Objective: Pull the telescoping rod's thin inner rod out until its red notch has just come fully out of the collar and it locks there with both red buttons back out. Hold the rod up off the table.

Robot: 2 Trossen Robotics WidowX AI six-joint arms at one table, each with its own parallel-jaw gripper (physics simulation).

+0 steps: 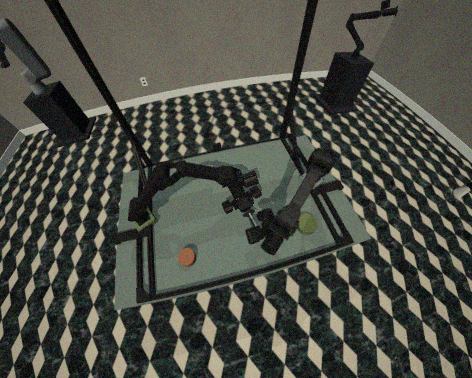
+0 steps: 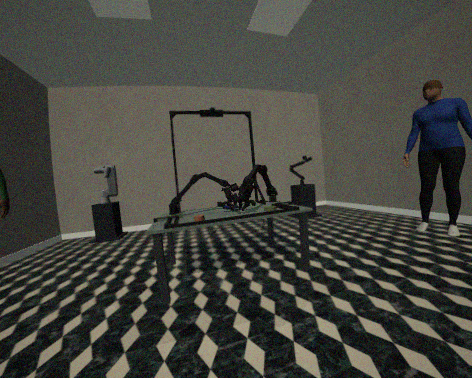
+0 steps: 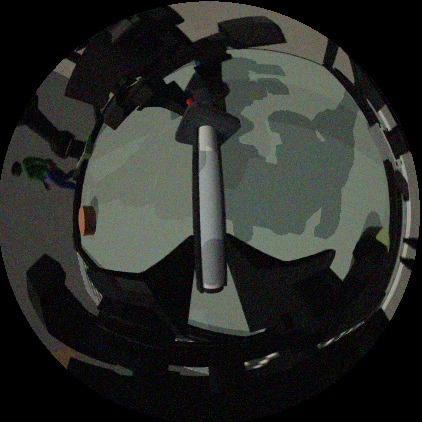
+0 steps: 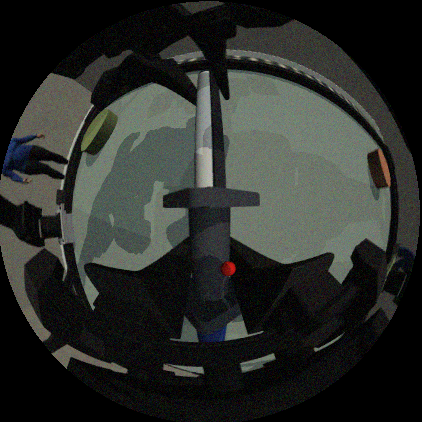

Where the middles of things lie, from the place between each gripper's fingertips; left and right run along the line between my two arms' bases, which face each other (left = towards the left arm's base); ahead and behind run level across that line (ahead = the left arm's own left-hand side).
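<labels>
With the thin grey inner rod (image 3: 208, 209), my right gripper is 1 cm to the left of it, 4 cm past it and 2 cm below it. The telescoping rod (image 4: 211, 303), counted from my right hand, is 2 cm to the right, 5 cm behind and 2 cm above; going by its middle, the telescoping rod is nearer to my right gripper than to my left gripper.
As for my left gripper, it is 20 mm to the left of the thin grey inner rod and 170 mm past it. From my left hand the telescoping rod is 30 mm to the right and 180 mm behind.
</labels>
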